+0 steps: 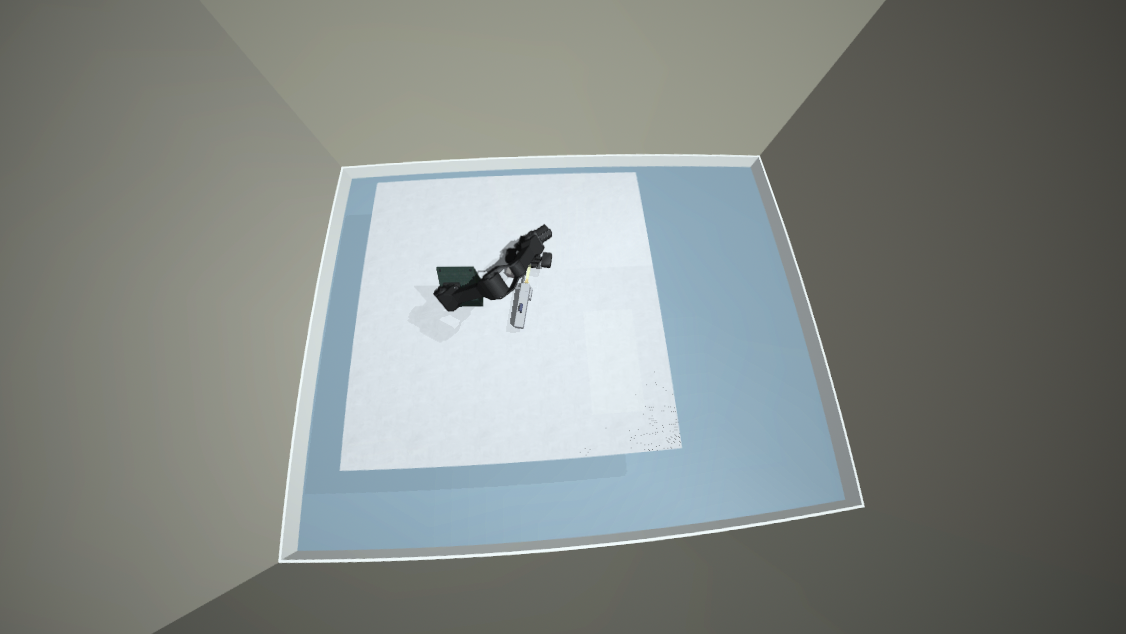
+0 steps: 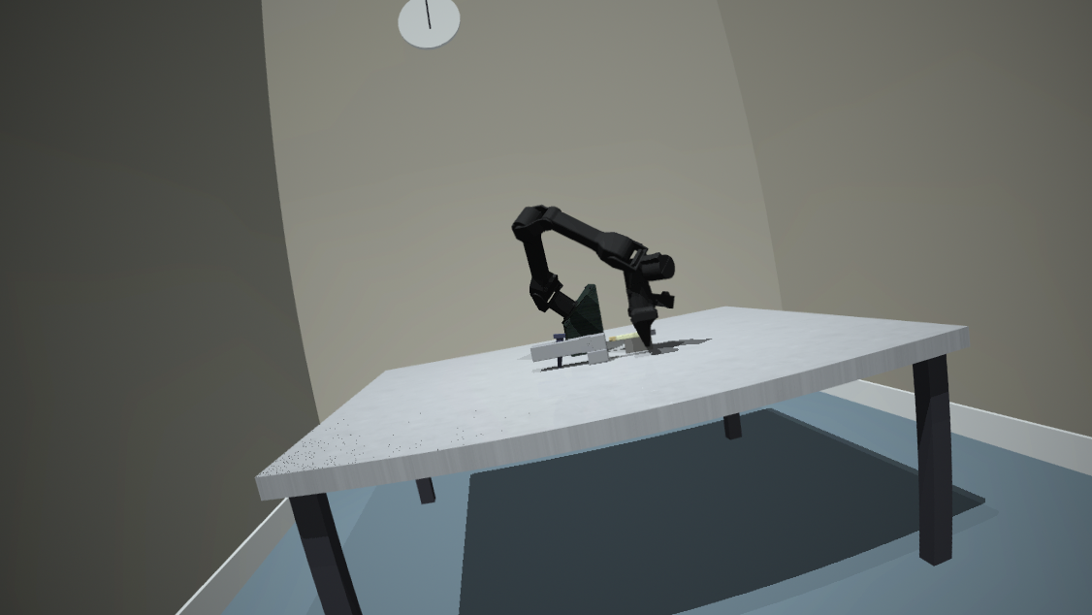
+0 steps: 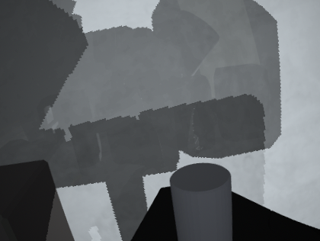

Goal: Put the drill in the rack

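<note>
My gripper tip is now 40 mm to the left of the drill and 30 mm below it. Round my gripper tip: grey rack (80 mm behind, 10 mm to the right); then dark blue key (210 mm to the right, 30 mm behind, 30 mm above); then long grey fixture (180 mm to the right, 20 mm behind, 20 mm above).
</note>
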